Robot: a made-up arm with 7 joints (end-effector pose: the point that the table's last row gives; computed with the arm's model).
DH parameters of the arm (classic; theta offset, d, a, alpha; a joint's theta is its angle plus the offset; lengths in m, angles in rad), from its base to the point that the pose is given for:
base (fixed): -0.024 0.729 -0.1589 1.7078
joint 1: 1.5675 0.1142 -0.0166 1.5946
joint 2: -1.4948 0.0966 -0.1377 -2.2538
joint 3: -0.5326 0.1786 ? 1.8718
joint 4: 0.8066 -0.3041 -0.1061 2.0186
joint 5: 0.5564 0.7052 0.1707 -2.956
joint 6: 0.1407 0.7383 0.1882 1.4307
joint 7: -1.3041 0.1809 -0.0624 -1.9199
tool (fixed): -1.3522 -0.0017 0 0
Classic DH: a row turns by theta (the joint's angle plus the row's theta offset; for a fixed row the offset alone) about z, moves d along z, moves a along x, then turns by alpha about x.
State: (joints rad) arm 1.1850 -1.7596 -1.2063 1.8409 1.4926 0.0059 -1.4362
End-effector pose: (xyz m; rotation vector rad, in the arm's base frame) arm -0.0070 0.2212 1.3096 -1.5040 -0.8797 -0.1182
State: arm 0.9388 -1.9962 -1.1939 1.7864 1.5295 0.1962 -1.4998
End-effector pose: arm 0.1707 0.2126 1.2012 -1.6835 -0.6329 -0.1115
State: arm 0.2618 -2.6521 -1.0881 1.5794 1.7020 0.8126 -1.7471
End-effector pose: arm 0.3417 0.1131 0.7140 -2.4499 -0.0686 0.1208
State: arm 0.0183 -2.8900 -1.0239 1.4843 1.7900 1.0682 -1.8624
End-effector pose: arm 0.2733 0.0511 0.5664 -2.8205 0.0115 0.2839
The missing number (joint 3, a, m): 0.0757
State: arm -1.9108 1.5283 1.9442 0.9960 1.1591 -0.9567 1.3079
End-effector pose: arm -0.5918 0.2028 0.9144 0.7453 2.7508 -0.1390
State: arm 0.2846 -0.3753 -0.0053 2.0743 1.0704 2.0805 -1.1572
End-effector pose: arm -0.2381 -0.1436 0.7747 0.6400 -1.6438 -0.5999
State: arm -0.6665 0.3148 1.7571 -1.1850 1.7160 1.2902 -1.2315
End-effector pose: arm 0.0749 -0.3899 0.7814 -2.7320 0.0509 0.5371
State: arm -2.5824 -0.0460 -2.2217 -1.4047 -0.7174 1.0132 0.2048
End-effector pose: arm -0.2384 -0.4318 0.2189 -0.7605 2.2480 -0.5778
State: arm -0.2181 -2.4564 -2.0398 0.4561 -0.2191 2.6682 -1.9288
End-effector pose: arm -0.0991 0.1120 0.3661 0.2149 1.7634 1.2720
